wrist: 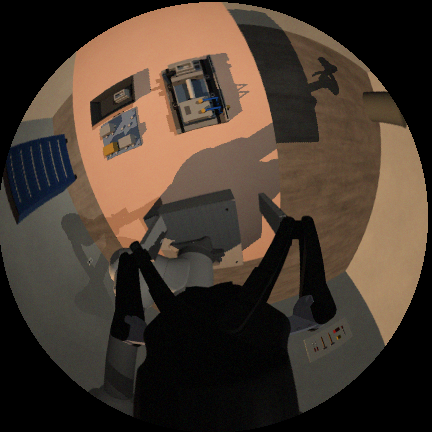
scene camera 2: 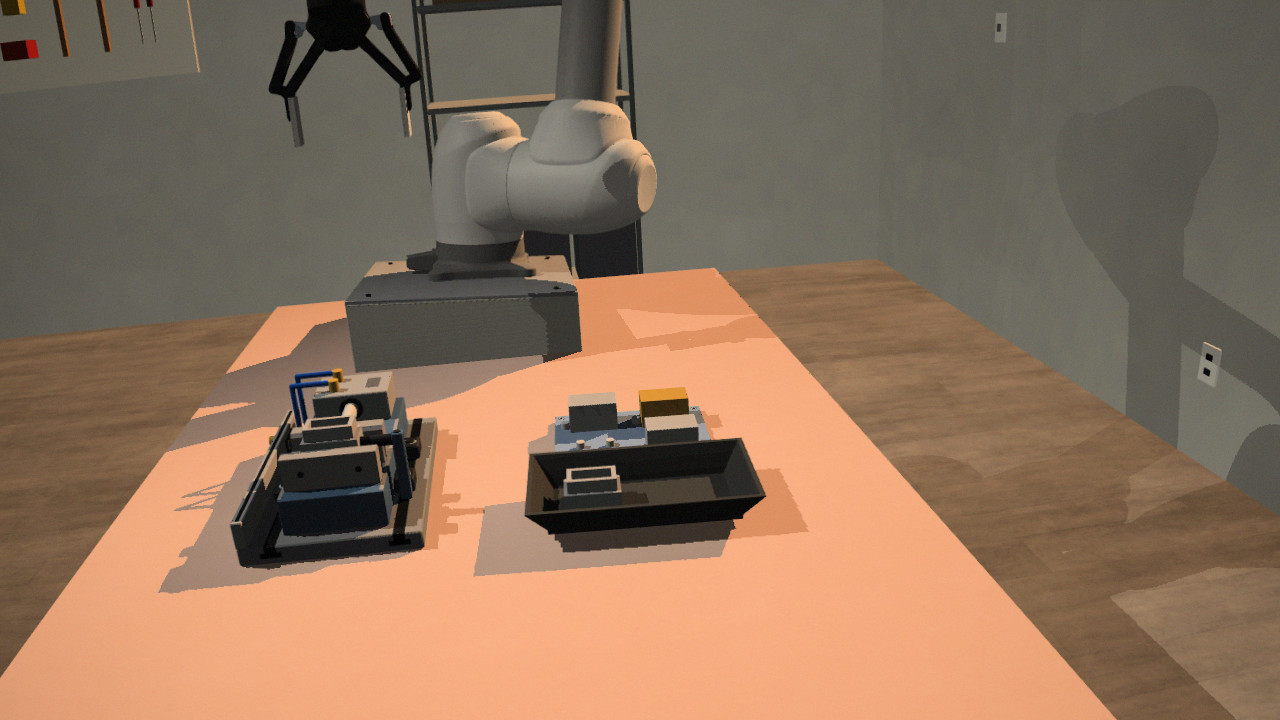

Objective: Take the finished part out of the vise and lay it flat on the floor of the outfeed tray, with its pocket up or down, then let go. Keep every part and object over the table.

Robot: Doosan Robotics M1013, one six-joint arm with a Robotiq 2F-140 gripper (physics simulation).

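Places are measured from the arm's base along level axes (x ahead, y left, z up), in metres.
Pixels of known places: gripper, fingertip midpoint: (wrist: pixel 209 212) (scene camera 2: pixel 353 140); arm's base, origin of the base link: (wrist: pixel 195 253) (scene camera 2: pixel 481 269).
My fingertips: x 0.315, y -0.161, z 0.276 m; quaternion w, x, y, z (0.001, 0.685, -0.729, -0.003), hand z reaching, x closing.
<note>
For each thing: its top centre in the pictures, then the offset to it from my fingertips. "spot": a spot on its surface instead.
- vise, middle of its top: (scene camera 2: pixel 336 412) (wrist: pixel 189 82) dy -0.031, dx +0.313, dz -0.267 m
- blue plate, middle of its top: (scene camera 2: pixel 631 437) (wrist: pixel 118 134) dy +0.309, dx +0.287, dz -0.358 m
- orange block, middle of its top: (scene camera 2: pixel 663 394) (wrist: pixel 107 148) dy +0.360, dx +0.246, dz -0.322 m
- dark upright panel, surface spot: (scene camera 2: pixel 262 492) spot: dy -0.118, dx +0.369, dz -0.328 m
The vise (scene camera 2: pixel 335 508) (wrist: pixel 189 118) stands on the left of the table in the scene view. A grey part (scene camera 2: pixel 331 429) (wrist: pixel 185 67) with a pocket facing up sits between its jaws. The black outfeed tray (scene camera 2: pixel 644 515) (wrist: pixel 100 113) stands right of the vise in the scene view. Another grey part (scene camera 2: pixel 590 488) (wrist: pixel 121 95) lies in the tray, near its left end in the scene view, pocket up. My gripper (scene camera 2: pixel 353 139) (wrist: pixel 209 212) is open and empty, high above the table and well apart from the vise and tray.
A blue plate (scene camera 2: pixel 572 437) (wrist: pixel 131 122) behind the tray bears two grey blocks and an orange block (scene camera 2: pixel 663 404) (wrist: pixel 110 149). Blue hoses (scene camera 2: pixel 315 375) rise beside the vise's rear housing. A dark upright panel (scene camera 2: pixel 262 492) borders the vise. The robot's base block (scene camera 2: pixel 465 326) (wrist: pixel 200 220) stands at the back.
</note>
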